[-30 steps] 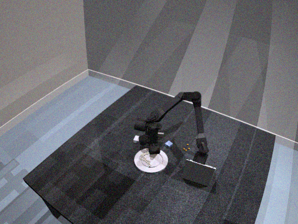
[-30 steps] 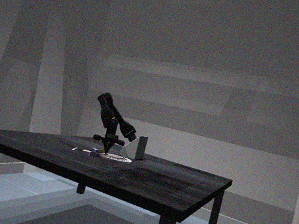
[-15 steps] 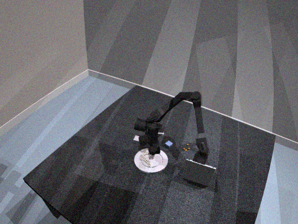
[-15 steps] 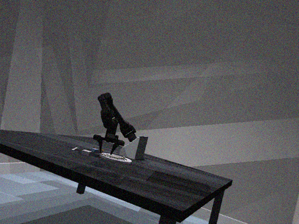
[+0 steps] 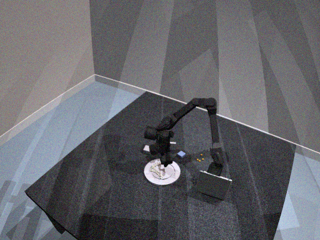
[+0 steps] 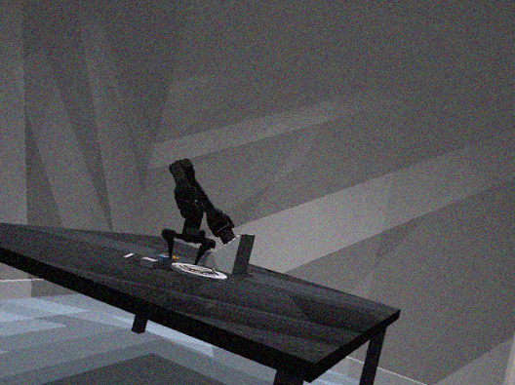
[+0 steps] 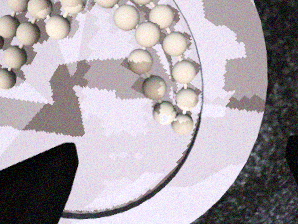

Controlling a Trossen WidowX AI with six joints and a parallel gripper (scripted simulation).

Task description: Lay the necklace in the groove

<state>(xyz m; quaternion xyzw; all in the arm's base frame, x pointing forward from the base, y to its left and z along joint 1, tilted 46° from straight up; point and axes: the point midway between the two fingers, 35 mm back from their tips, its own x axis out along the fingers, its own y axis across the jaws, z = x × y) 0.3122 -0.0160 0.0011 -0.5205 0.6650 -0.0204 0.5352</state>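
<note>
Now: the round white bead board 30 mm behind my gripper tip, 60 mm to the left of it and 20 mm below it. From my gripper tip the other things lie so: small white block: 140 mm ahead, 40 mm to the right, 10 mm below; then small blue cube: 50 mm behind, 120 mm to the right, 20 mm below; then thin white stick: 90 mm ahead, 170 mm to the right, 20 mm below.
</note>
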